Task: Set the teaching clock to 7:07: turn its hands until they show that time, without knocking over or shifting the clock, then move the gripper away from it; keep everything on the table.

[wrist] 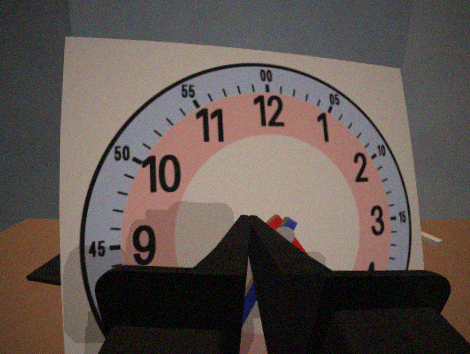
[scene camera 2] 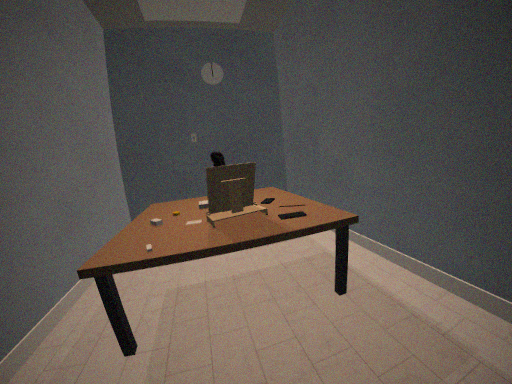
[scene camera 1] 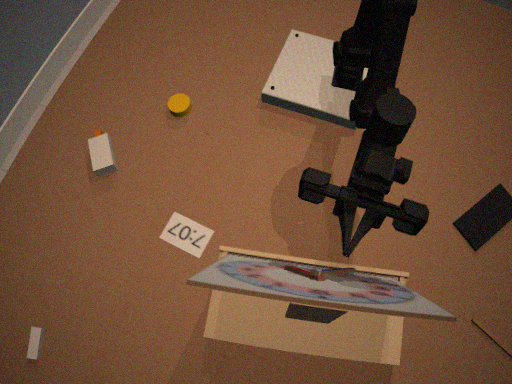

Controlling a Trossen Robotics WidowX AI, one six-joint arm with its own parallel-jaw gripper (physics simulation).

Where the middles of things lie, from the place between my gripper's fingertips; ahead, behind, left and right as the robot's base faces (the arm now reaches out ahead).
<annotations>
The teaching clock point(scene camera 1: 255, 277) lies 40 mm ahead of my hand, 30 mm to the right of it and 30 mm below it. Also, from my hand: white block with orange cap point(scene camera 1: 102, 155) (500 mm to the right, 190 mm below, 150 mm behind).
</annotations>
